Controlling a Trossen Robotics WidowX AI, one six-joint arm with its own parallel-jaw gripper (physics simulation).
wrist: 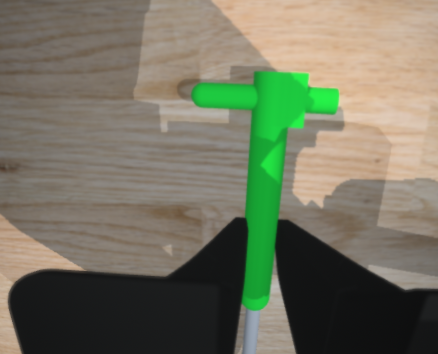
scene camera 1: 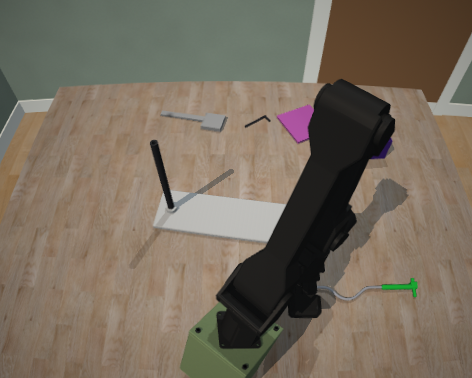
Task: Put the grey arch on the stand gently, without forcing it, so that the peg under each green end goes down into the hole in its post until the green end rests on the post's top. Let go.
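Places are measured from the arm's base along level axes (x left, y back, z up), in millimetres.
Pixels of known places: gripper, between the fingertips: [wrist: 260, 230] [scene camera 1: 296, 286]; arm's base, origin of its link: [scene camera 1: 238, 330].
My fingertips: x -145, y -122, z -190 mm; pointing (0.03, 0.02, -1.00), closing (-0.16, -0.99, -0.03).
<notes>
Ahead of a thing's pixels: the offset from my fingertips to its middle. "*": to the spot under its first point.
The grey arch @(dy +24, dx -114, dz -2 mm) [scene camera 1: 347, 298] [wrist: 251, 332] shows right of the arm as a wavy wire, with its far green end @(dy +41, dx -243, dz -4 mm) [scene camera 1: 397, 287] at the right. My gripper [wrist: 260, 230] is shut on the arch's other green end @(* dy -4, dx +21, dz +6 mm) [wrist: 267, 180], whose round-tipped peg @(* dy +7, dx +49, dz +4 mm) [wrist: 225, 96] points left in the wrist view. In the scene view the arm hides the fingertips and this held end. The stand's white base @(* dy -199, dx +135, dz +2 mm) [scene camera 1: 225, 216] lies left of the arm, with a black post @(dy -237, dx +266, dz +118 mm) [scene camera 1: 163, 177] upright at its left. The arm covers the base's right part and the other post does not show.
A grey paddle-shaped object @(* dy -519, dx +134, dz +4 mm) [scene camera 1: 214, 122], a black bent rod @(dy -511, dx +6, dz -7 mm) [scene camera 1: 257, 121] and a magenta sheet @(dy -495, dx -132, dz -5 mm) [scene camera 1: 298, 123] lie towards the table's back. A purple object @(dy -420, dx -290, dz +27 mm) [scene camera 1: 383, 150] is partly hidden behind the arm. The green robot mount [scene camera 1: 225, 355] is at the front.
</notes>
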